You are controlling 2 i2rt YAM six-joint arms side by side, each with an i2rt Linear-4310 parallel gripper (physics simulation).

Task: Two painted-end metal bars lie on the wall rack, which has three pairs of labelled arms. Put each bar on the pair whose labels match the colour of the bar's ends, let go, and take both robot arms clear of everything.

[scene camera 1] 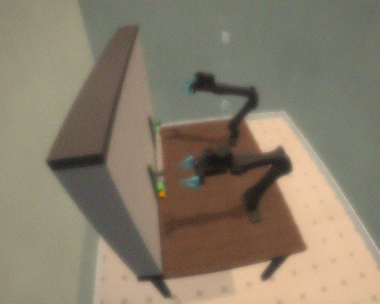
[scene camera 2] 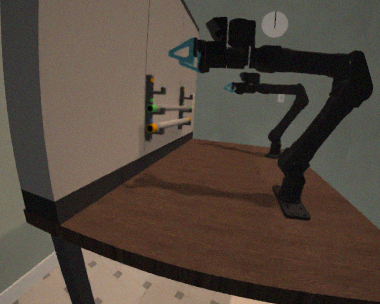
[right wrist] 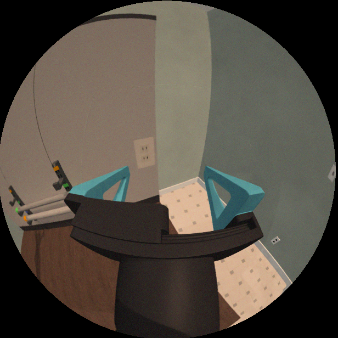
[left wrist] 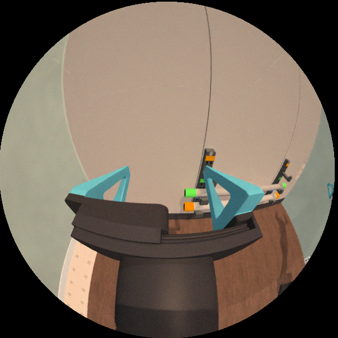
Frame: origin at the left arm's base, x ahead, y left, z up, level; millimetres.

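Seen in the pictures: left gripper, between the fingertips: (scene camera 1: pixel 178 174) (scene camera 2: pixel 174 57); right gripper, between the fingertips: (scene camera 1: pixel 182 85) (scene camera 2: pixel 227 88); left arm's base, origin of its link: (scene camera 1: pixel 251 208) (scene camera 2: pixel 288 201); right arm's base, origin of its link: (scene camera 1: pixel 234 137) (scene camera 2: pixel 274 155).
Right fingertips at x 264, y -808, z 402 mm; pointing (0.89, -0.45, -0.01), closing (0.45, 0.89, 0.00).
Offsets run from my right fingertips to a thing's middle. "pt": to the spot under its first point. Level surfaces: height alone.
The wall rack @[pt 255 mm ahead, 712 mm left, 76 mm down] (scene camera 2: pixel 148 86) (left wrist: pixel 210 152) (right wrist: pixel 59 167) has two dark uprights with orange labels at the top, green in the middle and blue at the bottom. The green-ended bar @[219 mm ahead, 498 mm left, 156 mm down] (scene camera 1: pixel 160 187) (scene camera 2: pixel 172 108) (left wrist: pixel 190 193) (right wrist: pixel 45 201) lies on the middle, green-labelled pair. The orange-ended bar @[220 mm ahead, 491 mm left, 228 mm down] (scene camera 1: pixel 161 194) (scene camera 2: pixel 172 123) (left wrist: pixel 189 206) (right wrist: pixel 50 214) lies below it on the lowest, blue-labelled pair. The top, orange-labelled arms hold no bar. My left gripper (scene camera 1: pixel 180 173) (scene camera 2: pixel 175 57) (left wrist: pixel 166 169) and right gripper (scene camera 1: pixel 184 87) (scene camera 2: pixel 225 87) (right wrist: pixel 167 168) are open and empty, away from the wall and above the bars.
The pale wall panel (scene camera 1: pixel 132 125) (scene camera 2: pixel 95 100) (left wrist: pixel 140 125) (right wrist: pixel 100 100) stands along the edge of the brown table @[402 mm down] (scene camera 1: pixel 210 250) (scene camera 2: pixel 175 225). A wall outlet (right wrist: pixel 145 152) shows on the panel in the right wrist view. Both arms reach over the table from their bases.
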